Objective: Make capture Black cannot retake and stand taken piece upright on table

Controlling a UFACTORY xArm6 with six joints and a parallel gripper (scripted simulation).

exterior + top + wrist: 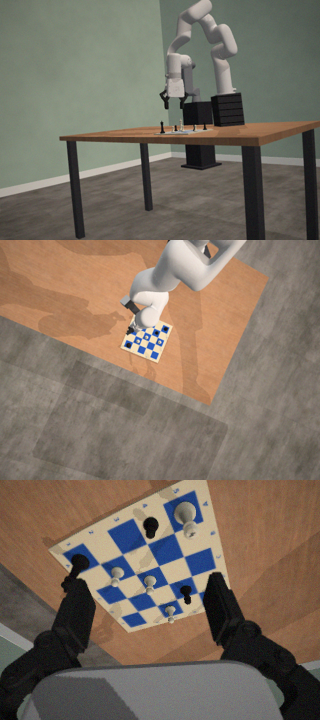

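Right now the tall white piece is 4 cm behind my hand and 10 cm below it. The rest, counted from my hand: blue-and-cream chessboard: 2 cm ahead, 8 cm to the left, 13 cm below; tall black piece: 11 cm ahead, 2 cm to the left, 10 cm below.
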